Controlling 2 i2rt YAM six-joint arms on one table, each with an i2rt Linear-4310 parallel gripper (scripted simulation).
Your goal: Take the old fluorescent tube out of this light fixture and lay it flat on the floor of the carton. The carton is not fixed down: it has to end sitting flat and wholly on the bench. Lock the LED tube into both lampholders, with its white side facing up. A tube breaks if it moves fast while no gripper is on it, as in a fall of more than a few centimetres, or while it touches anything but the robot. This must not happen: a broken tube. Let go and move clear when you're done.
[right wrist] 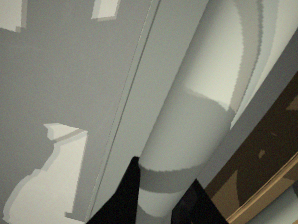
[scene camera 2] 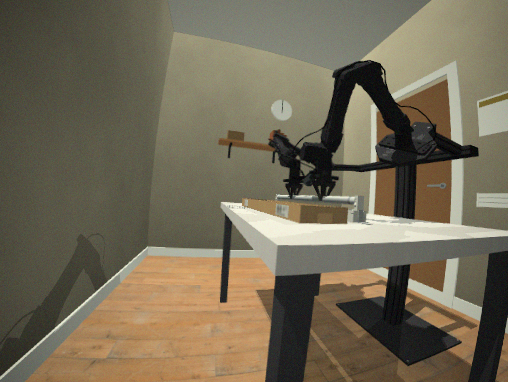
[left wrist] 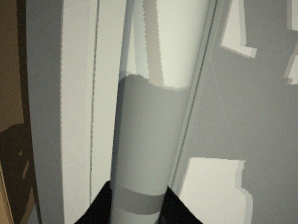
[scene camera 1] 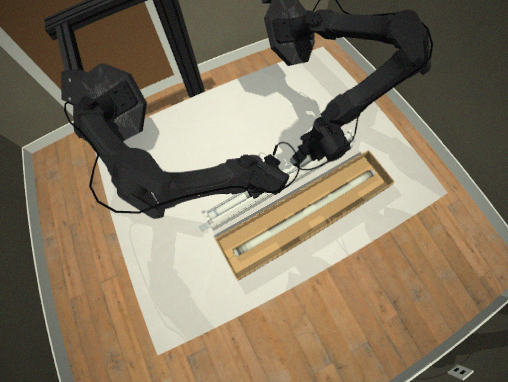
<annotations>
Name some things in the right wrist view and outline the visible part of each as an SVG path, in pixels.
My right gripper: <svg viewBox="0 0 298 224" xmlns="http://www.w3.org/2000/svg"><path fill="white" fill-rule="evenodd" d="M172 210L171 224L229 224L197 179L195 179ZM140 157L134 156L131 159L115 193L86 224L136 224L141 170L138 166Z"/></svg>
An LED tube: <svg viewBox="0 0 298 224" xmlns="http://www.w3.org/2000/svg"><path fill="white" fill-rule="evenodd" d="M298 0L208 1L138 160L141 175L136 224L162 224L206 166L298 28Z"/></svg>
</annotations>
